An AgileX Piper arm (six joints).
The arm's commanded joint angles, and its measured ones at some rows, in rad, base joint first. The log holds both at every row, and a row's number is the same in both.
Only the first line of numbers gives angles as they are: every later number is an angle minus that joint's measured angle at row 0.
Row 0, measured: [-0.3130 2.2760 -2.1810 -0.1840 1.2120 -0.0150]
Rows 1 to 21, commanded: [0.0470 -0.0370 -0.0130 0.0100 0.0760 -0.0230]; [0.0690 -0.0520 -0.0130 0.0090 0.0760 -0.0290]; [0.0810 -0.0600 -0.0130 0.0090 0.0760 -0.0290]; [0.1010 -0.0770 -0.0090 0.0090 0.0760 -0.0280]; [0.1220 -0.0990 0.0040 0.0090 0.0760 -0.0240]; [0.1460 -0.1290 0.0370 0.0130 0.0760 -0.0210]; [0.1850 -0.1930 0.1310 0.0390 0.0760 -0.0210]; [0.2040 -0.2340 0.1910 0.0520 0.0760 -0.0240]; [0.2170 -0.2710 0.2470 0.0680 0.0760 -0.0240]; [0.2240 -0.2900 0.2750 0.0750 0.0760 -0.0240]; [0.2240 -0.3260 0.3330 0.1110 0.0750 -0.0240]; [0.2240 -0.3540 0.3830 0.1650 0.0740 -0.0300]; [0.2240 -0.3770 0.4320 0.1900 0.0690 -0.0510]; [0.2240 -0.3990 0.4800 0.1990 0.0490 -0.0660]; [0.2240 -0.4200 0.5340 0.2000 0.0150 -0.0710]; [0.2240 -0.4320 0.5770 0.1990 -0.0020 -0.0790]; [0.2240 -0.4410 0.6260 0.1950 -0.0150 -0.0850]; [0.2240 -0.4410 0.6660 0.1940 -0.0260 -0.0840]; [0.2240 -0.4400 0.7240 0.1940 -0.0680 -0.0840]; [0.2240 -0.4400 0.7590 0.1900 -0.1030 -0.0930]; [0.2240 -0.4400 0.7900 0.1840 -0.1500 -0.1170]
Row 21, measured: [0.2250 -0.4340 0.7480 0.1910 -0.0830 -0.0860]
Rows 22 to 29, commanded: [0.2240 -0.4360 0.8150 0.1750 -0.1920 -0.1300]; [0.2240 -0.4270 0.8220 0.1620 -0.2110 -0.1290]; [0.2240 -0.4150 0.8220 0.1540 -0.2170 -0.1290]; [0.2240 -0.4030 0.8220 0.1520 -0.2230 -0.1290]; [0.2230 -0.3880 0.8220 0.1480 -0.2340 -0.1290]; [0.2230 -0.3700 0.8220 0.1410 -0.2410 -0.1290]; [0.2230 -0.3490 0.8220 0.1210 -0.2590 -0.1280]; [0.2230 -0.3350 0.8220 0.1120 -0.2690 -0.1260]
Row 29, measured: [0.2250 -0.3530 0.8160 0.1310 -0.2490 -0.1200]
